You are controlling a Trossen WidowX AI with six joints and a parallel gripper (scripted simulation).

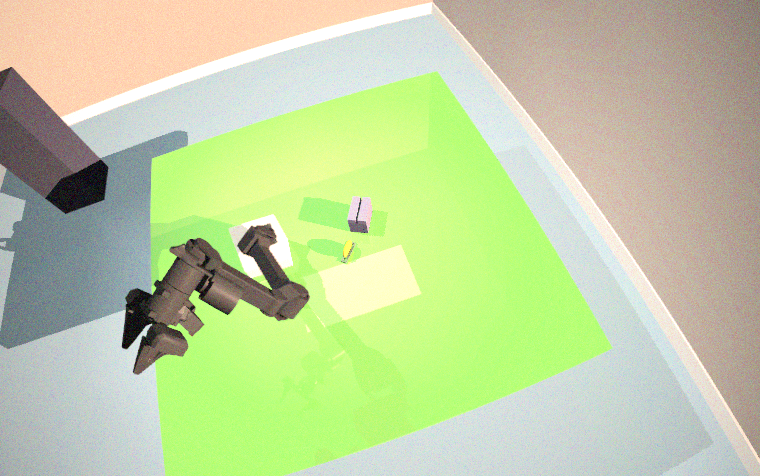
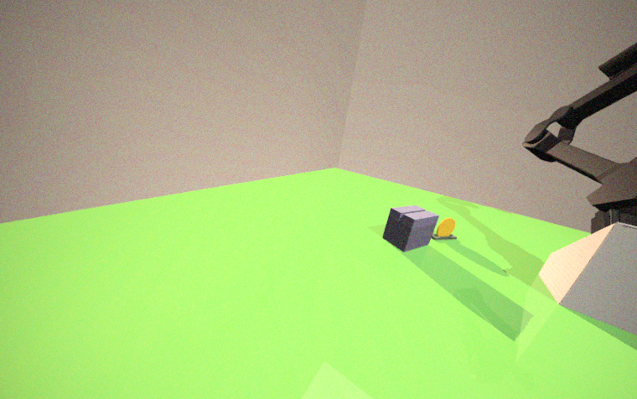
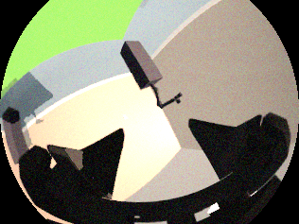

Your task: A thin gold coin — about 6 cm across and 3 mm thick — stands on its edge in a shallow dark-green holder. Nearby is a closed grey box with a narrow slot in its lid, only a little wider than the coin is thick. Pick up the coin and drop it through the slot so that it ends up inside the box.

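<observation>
Right now my gripper tip is 450 mm above the gold coin, 420 mm short of it and 330 mm to the right of it.
</observation>
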